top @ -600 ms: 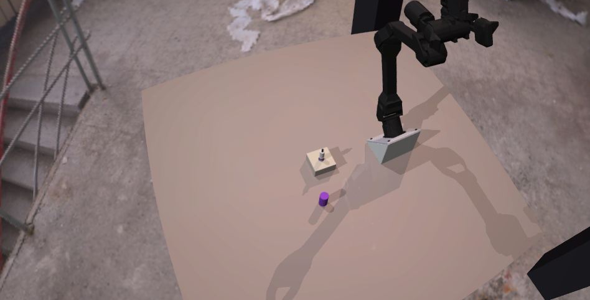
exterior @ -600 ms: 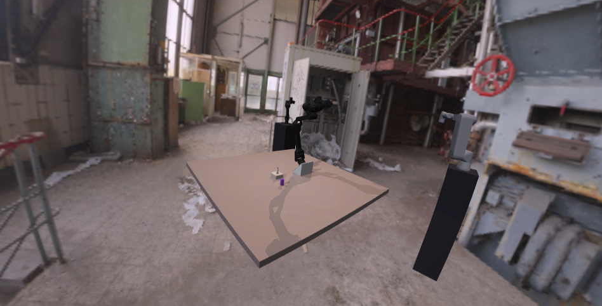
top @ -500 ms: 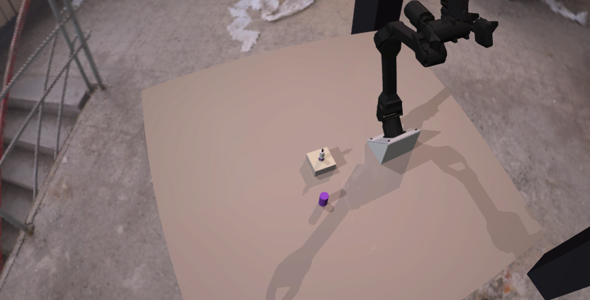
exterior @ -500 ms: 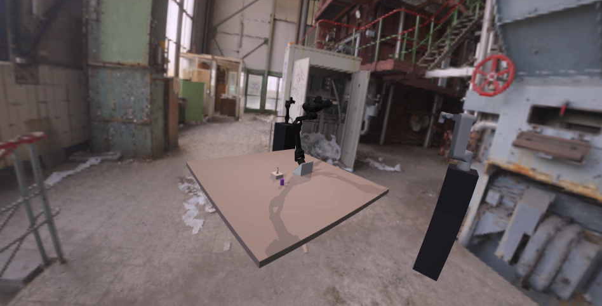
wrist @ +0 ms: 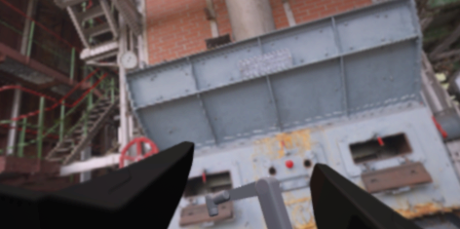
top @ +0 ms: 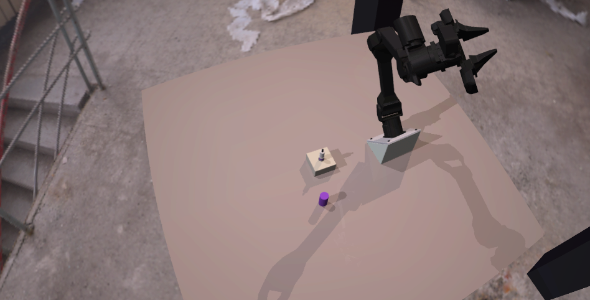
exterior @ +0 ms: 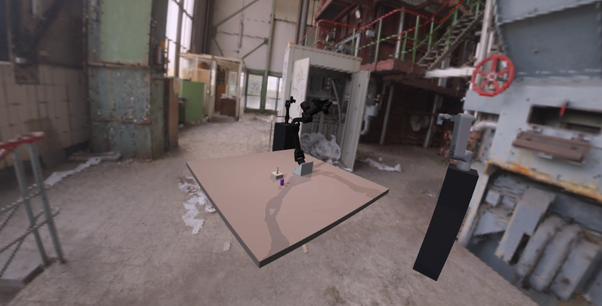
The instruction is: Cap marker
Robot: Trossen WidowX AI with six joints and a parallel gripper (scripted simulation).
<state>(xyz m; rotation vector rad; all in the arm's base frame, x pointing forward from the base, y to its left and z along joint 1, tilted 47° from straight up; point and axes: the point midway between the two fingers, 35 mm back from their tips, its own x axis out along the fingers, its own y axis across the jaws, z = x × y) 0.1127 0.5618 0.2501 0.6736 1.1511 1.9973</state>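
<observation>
The purple cap lies 65 cm below my gripper tip, 28 cm ahead of it and 14 cm to the right of it.
</observation>
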